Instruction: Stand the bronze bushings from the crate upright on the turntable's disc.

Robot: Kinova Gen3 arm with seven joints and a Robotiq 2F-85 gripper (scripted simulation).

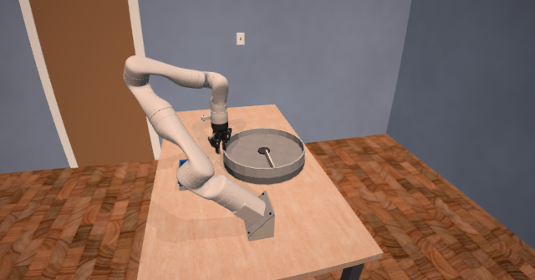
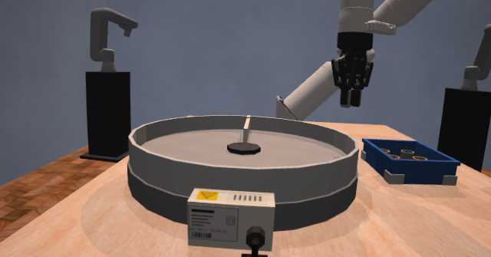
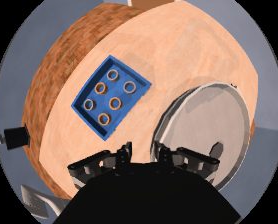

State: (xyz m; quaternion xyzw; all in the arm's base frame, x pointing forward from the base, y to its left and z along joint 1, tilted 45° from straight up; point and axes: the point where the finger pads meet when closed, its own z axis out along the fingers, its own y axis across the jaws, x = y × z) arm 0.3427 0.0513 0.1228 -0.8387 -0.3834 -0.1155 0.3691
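Now: hand 140 mm to the right of the blue crate and 130 mm above it. Also, from my hand: grey turntable disc 120 mm ahead, 220 mm to the right, 100 mm below.
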